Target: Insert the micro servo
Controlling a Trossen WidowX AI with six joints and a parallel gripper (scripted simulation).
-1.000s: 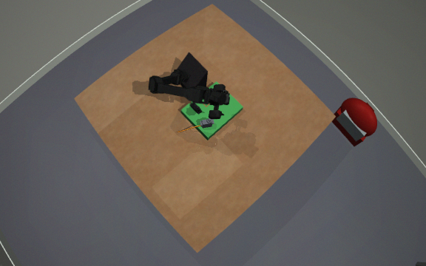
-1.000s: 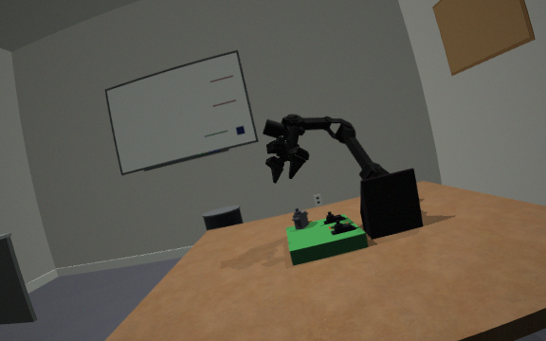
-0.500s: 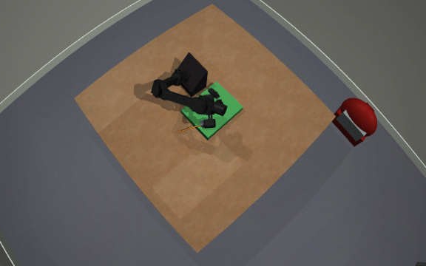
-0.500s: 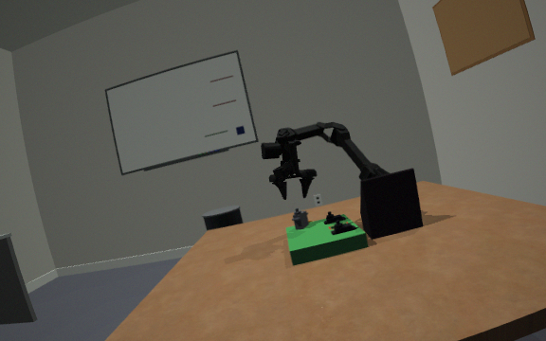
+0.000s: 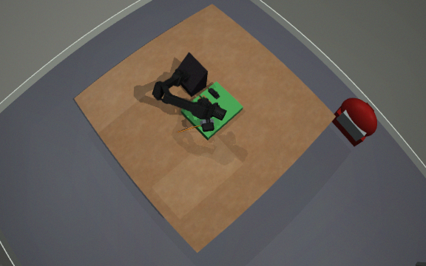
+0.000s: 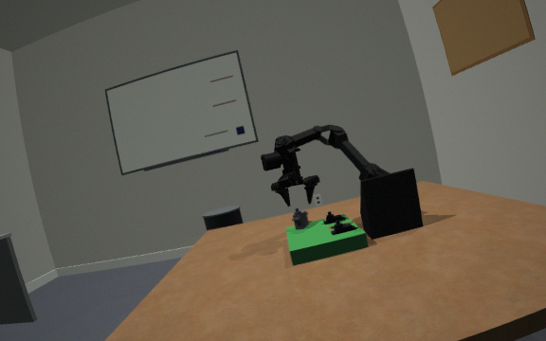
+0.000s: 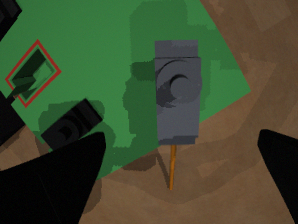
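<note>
Now: gripper tip 110 mm to the right of the green deck, 110 mm above it and 10 mm past it.
</note>
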